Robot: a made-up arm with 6 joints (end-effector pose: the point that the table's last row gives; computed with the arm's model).
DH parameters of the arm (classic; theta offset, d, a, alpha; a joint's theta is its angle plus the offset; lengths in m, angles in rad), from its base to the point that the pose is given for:
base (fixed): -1.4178 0 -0.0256 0
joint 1: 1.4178 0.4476 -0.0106 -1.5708
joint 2: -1.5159 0 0.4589 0
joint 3: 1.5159 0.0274 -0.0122 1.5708
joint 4: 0 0.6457 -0.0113 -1.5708
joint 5: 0 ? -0.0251 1.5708
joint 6: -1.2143 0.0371 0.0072 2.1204
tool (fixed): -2.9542 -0.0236 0 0
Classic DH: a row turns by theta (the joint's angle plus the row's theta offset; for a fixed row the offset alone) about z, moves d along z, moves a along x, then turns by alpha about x.
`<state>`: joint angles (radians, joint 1 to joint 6).
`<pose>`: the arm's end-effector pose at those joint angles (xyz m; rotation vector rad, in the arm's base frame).
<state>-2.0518 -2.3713 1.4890 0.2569 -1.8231 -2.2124</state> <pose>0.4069 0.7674 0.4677 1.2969 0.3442 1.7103</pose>
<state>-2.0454 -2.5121 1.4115 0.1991 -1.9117 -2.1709</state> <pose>0.4091 0.7764 0.3096 1.1612 0.6005 1.4900</pose>
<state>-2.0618 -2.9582 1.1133 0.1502 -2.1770 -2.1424</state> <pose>0.3381 0.6053 -0.1996 0.7043 1.3835 0.7773</pose>
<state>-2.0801 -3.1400 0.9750 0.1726 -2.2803 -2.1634</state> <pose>0.2653 0.4484 -0.3696 0.5387 1.6843 0.4421</pose>
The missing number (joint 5, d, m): 0.0236
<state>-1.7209 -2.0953 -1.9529 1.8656 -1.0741 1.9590</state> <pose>-0.0717 -0.0700 -0.1284 1.5970 1.4741 0.8609</pose>
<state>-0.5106 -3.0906 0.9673 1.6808 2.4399 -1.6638</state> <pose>-0.4779 0.3687 -0.3530 2.0067 -2.0658 0.0487</pose>
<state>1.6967 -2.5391 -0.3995 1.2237 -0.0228 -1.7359</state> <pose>0.0567 -0.3734 -0.6016 0.0658 -1.6024 -2.2360</pose>
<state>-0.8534 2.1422 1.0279 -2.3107 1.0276 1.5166</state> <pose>0.2025 -0.2365 -0.5128 0.1831 1.0874 0.7371</pose>
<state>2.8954 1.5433 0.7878 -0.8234 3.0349 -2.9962</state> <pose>-0.8442 0.2242 -0.0010 -0.1010 -1.8729 1.2577</pose>
